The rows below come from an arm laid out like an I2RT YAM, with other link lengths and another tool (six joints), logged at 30 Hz.
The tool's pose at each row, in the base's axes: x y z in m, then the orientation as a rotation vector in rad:
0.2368 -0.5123 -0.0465 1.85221 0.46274 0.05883
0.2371 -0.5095 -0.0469 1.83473 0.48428 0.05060
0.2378 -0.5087 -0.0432 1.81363 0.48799 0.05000
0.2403 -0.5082 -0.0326 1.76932 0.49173 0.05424
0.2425 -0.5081 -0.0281 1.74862 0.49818 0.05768
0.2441 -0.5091 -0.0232 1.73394 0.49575 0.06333
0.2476 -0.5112 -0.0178 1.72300 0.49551 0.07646
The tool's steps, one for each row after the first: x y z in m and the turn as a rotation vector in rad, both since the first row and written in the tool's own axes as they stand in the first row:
0.0013 -0.0010 -0.0023 -0.01257 0.00401 -0.02182
0.0015 0.0024 -0.0041 -0.03236 0.00355 -0.02860
0.0020 0.0128 -0.0074 -0.07536 0.00432 -0.03746
0.0032 0.0176 -0.0084 -0.09494 0.00825 -0.04411
0.0034 0.0228 -0.0087 -0.11040 0.00956 -0.04245
0.0049 0.0293 -0.0076 -0.12304 0.01759 -0.03778

